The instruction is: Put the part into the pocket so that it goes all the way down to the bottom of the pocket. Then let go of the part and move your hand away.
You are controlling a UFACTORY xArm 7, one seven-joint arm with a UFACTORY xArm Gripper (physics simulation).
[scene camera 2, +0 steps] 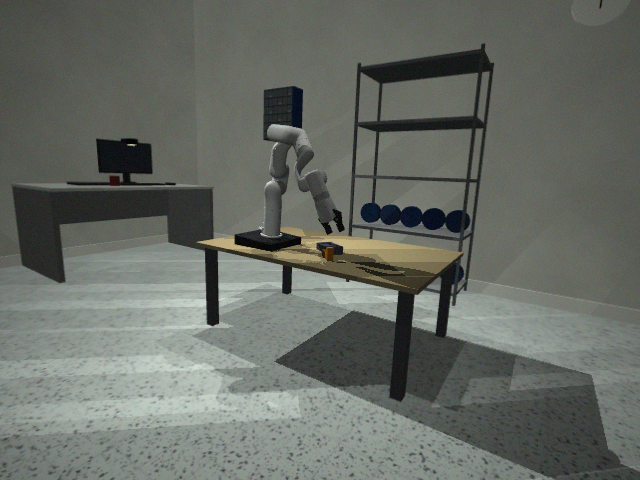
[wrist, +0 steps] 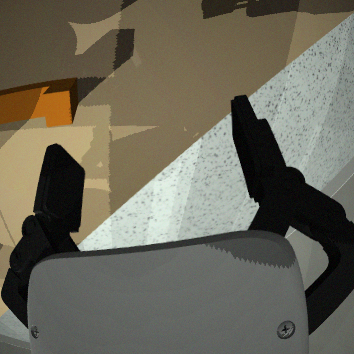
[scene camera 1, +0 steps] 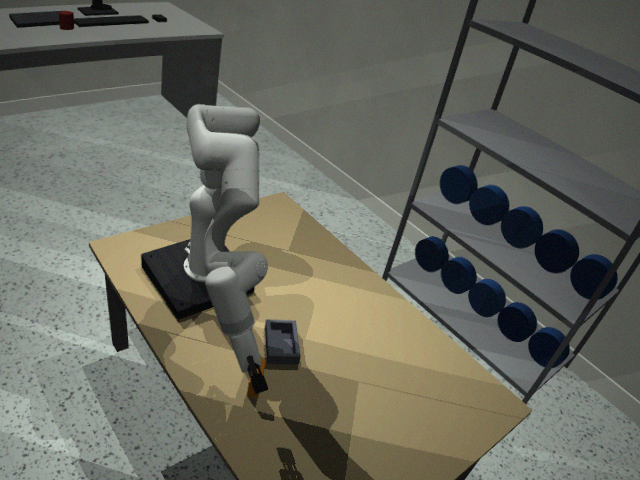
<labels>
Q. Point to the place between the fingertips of my gripper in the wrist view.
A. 144,135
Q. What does my gripper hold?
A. Nothing.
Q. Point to an orange L-shaped block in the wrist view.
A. At 57,100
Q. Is my gripper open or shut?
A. Open.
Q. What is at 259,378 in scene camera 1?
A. My gripper.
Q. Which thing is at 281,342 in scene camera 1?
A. A dark grey pocket block.
</labels>
